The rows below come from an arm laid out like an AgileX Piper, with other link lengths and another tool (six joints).
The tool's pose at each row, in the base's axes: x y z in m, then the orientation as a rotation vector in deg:
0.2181, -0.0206, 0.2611, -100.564, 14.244, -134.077
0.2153, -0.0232, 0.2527, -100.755, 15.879, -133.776
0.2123, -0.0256, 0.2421, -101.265, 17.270, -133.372
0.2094, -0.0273, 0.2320, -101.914, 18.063, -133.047
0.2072, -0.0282, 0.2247, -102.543, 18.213, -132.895
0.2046, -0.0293, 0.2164, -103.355, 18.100, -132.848
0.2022, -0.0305, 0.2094, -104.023, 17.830, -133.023
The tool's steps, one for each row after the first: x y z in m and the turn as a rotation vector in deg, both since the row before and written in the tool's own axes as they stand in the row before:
-0.0063, 0.0045, -0.0050, -0.921, -0.108, 0.653
-0.0083, 0.0050, -0.0057, -0.874, -0.329, 0.466
-0.0081, 0.0044, -0.0054, -0.612, -0.402, 0.138
-0.0059, 0.0029, -0.0039, -0.289, -0.358, -0.178
-0.0067, 0.0034, -0.0045, -0.250, -0.410, -0.429
-0.0056, 0.0031, -0.0039, -0.184, -0.244, -0.549

